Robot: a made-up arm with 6 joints.
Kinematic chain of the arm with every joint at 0, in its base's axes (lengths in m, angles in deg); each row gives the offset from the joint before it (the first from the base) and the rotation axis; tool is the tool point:
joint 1: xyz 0 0 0.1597 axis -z
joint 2: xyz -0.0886 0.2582 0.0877 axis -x
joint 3: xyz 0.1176 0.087 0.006 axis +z
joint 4: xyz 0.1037 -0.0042 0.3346 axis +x
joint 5: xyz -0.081 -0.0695 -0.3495 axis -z
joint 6: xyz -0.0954 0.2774 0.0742 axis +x
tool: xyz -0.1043 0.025 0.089
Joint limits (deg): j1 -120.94..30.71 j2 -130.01..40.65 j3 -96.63..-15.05 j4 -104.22..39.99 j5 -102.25..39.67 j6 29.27..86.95
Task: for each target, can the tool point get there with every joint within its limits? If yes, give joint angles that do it. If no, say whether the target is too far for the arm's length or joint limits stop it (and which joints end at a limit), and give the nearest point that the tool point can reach.
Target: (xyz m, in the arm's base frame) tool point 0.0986 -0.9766 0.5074
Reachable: no: joint limits stop it (at a limit: joint 1, joint 5, joint 6) | nearest point -0.1707 -0.5533 0.5292 | short by 0.502 m
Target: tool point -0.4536 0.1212 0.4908
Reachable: yes | joints -49.41 -32.30 -69.69 5.08 -66.83 59.74
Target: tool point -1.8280 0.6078 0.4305
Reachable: no: too far | nearest point -0.8852 0.2943 0.5012 | short by 0.996 m
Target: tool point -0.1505 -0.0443 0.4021
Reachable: yes | joints -76.41 -108.13 -41.53 -44.51 7.13 38.10
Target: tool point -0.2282 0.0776 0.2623
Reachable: yes | joints -17.49 -94.31 -22.66 -58.08 -1.40 82.48
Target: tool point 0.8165 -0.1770 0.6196
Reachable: no: joint limits stop it (at a limit: joint 3, joint 4, joint 5, joint 6) | nearest point 0.4449 -0.0964 0.4904 | short by 0.402 m
